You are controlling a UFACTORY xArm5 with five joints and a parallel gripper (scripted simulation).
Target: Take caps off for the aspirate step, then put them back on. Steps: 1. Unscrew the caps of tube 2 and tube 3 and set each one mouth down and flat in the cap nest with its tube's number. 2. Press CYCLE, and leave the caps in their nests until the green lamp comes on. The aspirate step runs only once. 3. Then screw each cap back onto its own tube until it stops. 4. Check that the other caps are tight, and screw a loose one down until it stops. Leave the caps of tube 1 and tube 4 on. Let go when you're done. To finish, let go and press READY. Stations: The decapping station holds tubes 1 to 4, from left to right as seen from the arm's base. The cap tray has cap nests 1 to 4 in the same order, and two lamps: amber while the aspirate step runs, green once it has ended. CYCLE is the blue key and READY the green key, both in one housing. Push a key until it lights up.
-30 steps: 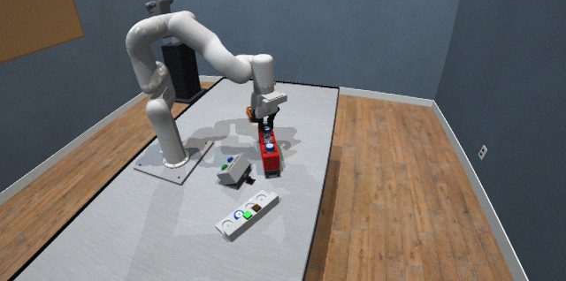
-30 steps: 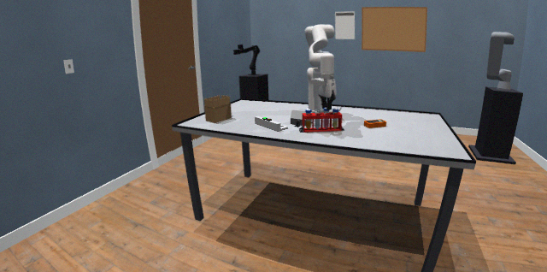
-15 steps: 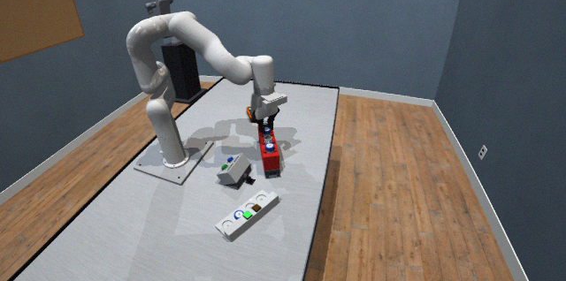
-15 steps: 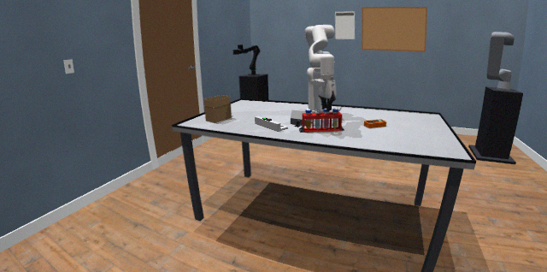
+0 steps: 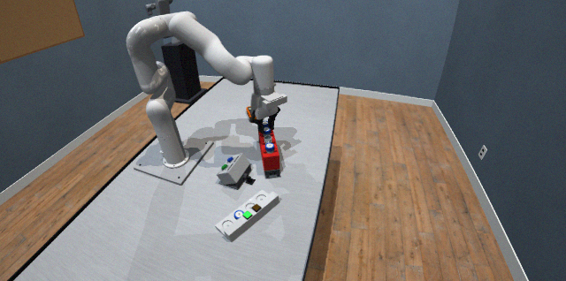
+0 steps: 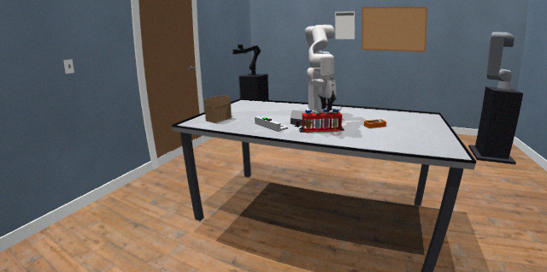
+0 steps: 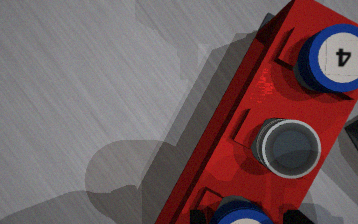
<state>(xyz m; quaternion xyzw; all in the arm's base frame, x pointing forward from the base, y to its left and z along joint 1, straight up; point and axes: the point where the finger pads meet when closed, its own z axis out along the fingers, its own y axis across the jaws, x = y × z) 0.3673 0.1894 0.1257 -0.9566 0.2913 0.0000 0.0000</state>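
Now: hand 2 cm above the blue-rimmed cap. Round my hand: grey key housing (8 cm behind, 18 cm to the right, 9 cm below); then blue key (9 cm behind, 16 cm to the right, 7 cm below); then green key (10 cm behind, 20 cm to the right, 7 cm below).
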